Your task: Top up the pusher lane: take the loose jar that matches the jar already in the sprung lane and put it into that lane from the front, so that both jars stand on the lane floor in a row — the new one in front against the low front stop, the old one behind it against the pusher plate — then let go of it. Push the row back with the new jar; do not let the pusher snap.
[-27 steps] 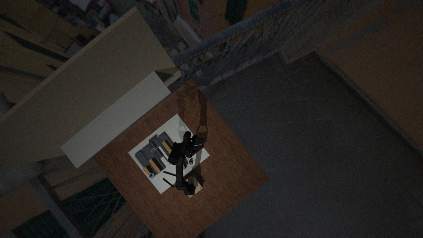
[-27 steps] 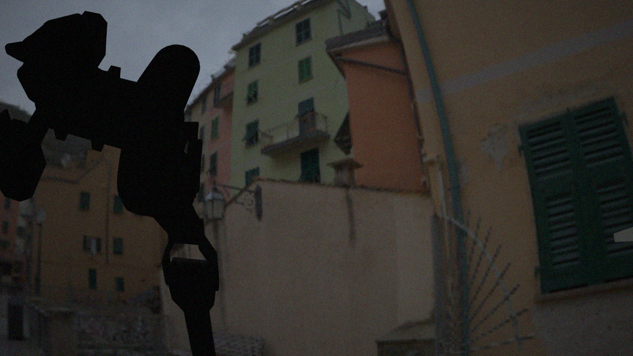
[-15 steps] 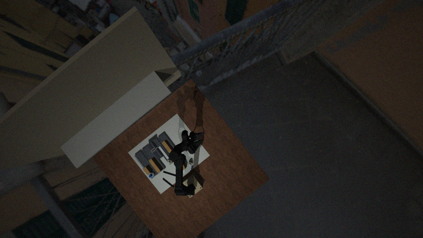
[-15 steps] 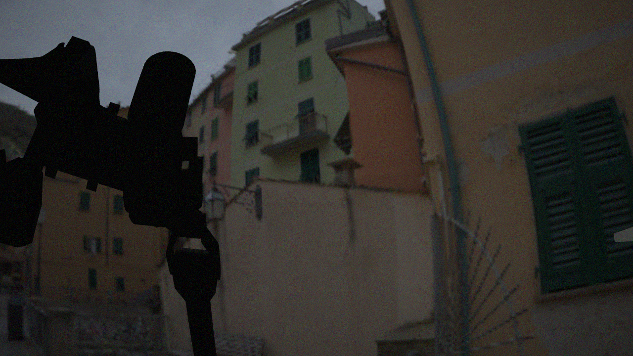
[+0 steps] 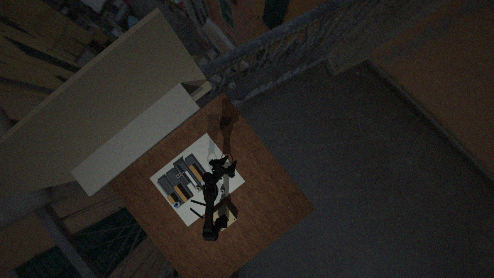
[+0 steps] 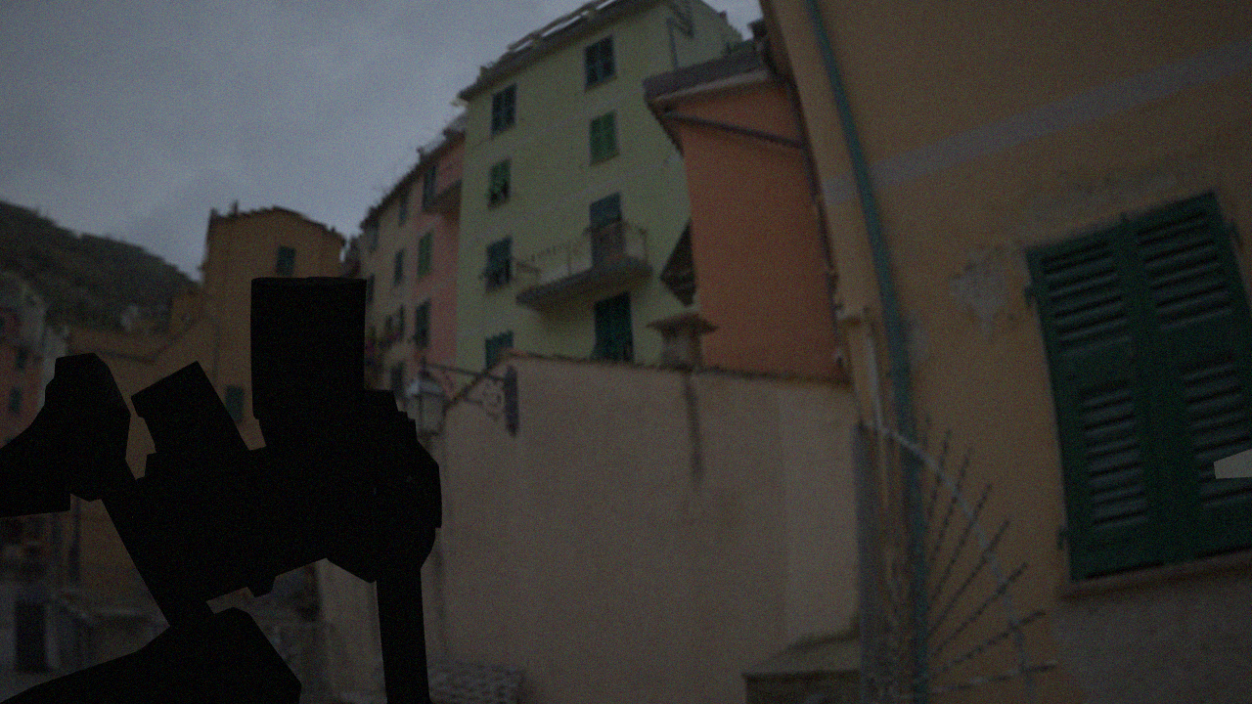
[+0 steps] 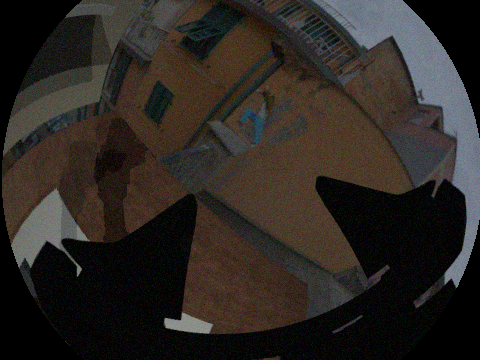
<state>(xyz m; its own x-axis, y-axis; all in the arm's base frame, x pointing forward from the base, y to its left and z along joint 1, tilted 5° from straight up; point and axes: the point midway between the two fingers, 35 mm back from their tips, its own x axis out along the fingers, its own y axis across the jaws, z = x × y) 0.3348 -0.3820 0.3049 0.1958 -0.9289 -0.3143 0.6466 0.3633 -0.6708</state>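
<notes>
My gripper tip is now 36 cm to the right of the tan box, 31 cm above it and 15 cm past it. Round my gripper tip: red mark 47 cm to the left, 27 cm below, 15 cm ahead; pusher plate 46 cm to the left, 29 cm below, 7 cm ahead; grey cylinder 36 cm to the left, 32 cm below, 3 cm behind.
</notes>
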